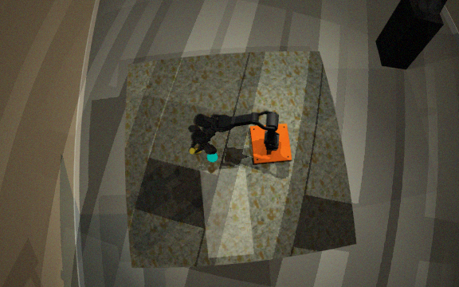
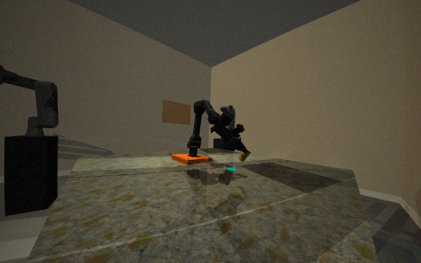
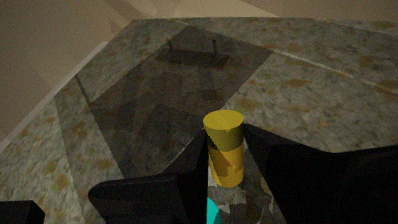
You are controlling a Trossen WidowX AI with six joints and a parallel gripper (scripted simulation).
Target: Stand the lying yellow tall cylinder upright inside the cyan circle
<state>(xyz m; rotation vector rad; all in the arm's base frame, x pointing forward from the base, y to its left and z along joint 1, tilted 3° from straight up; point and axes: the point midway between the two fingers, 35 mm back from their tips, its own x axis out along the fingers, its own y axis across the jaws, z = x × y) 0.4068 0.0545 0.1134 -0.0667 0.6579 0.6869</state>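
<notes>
The cyan circle is 100 mm behind my gripper tip and 120 mm below it. Round my gripper tip: yellow cylinder: 10 mm behind, 20 mm below.
</notes>
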